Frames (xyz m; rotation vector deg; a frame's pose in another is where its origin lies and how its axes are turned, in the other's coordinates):
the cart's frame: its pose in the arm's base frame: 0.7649 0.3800 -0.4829 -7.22 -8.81 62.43
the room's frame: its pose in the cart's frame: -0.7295 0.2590 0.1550 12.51 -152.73 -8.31
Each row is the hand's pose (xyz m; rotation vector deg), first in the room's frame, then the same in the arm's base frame.
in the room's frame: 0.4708 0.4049 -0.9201 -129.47 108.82 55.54
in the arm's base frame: -0.2656 -0.0469 0.5902 -52.81 -23.20 -23.00
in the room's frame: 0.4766 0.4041 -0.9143 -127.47 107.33 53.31
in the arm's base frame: -0.2673 -0.0545 0.5873 -50.21 -25.18 -22.60
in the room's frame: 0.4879 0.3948 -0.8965 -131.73 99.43 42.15
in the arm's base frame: -0.2640 -0.0743 0.5760 -42.02 -26.35 -29.10
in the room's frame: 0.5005 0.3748 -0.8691 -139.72 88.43 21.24
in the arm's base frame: -0.2520 -0.1027 0.5570 -28.54 -23.30 -40.25
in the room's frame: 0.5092 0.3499 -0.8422 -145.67 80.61 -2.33
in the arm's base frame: -0.2341 -0.1291 0.5371 -14.90 -15.57 -49.32
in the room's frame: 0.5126 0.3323 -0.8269 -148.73 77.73 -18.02
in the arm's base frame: -0.2201 -0.1440 0.5253 -7.19 -8.11 -53.71
